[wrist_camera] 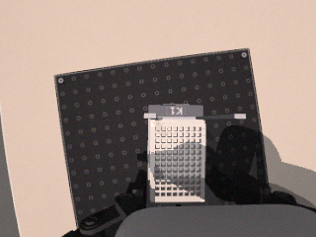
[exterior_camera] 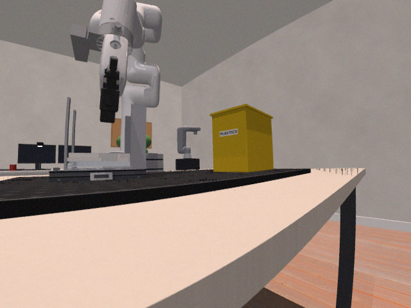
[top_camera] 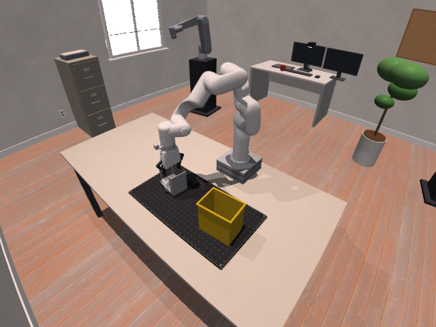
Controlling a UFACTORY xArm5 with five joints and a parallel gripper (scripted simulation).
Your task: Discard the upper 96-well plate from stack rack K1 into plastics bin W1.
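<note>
Right now the 96-well plate is 9 cm below my hand. Round my hand: yellow plastics bin 38 cm to the left, 10 cm ahead, 4 cm below.
</note>
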